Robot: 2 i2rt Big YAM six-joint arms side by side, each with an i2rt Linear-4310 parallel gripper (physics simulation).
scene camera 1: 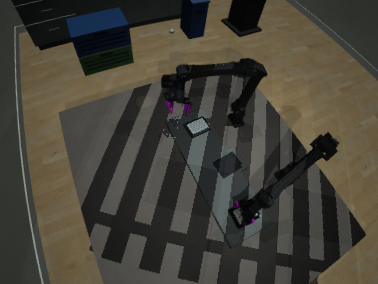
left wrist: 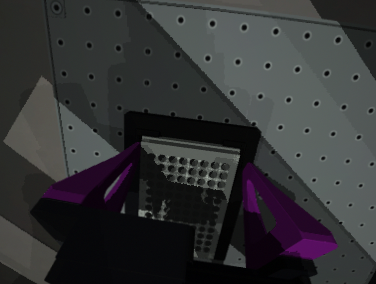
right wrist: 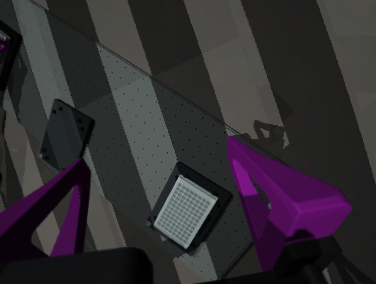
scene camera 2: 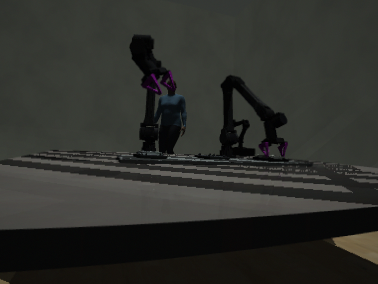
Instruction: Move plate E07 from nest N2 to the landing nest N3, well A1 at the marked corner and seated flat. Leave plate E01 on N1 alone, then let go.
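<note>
A pale well plate [scene camera 1: 238, 215] [left wrist: 195, 172] sits in a black nest [left wrist: 192, 125] at the lower right of scene camera 1. My left gripper [scene camera 1: 245, 213] [scene camera 2: 275, 156] [left wrist: 193, 157] is open low over it, one finger at each side; the wrist housing hides the plate's near end. Another white plate [scene camera 1: 198, 126] [right wrist: 185, 212] lies in the nest [right wrist: 220, 193] at the board's other end. A dark empty nest [scene camera 1: 228, 164] [right wrist: 67, 135] lies between them. My right gripper [scene camera 1: 179, 114] [scene camera 2: 166, 92] [right wrist: 157, 153] is open and empty, high above the board. Plate and nest labels and the marked corner are unreadable.
The nests stand on a thin perforated board [scene camera 1: 197, 156] [left wrist: 240, 75] [right wrist: 135, 112] on a striped table top [scene camera 1: 145, 165]. In scene camera 1, blue and green drawers [scene camera 1: 101, 37] and a blue bin [scene camera 1: 194, 20] stand behind. A person [scene camera 2: 171, 112] stands beyond the table in scene camera 2.
</note>
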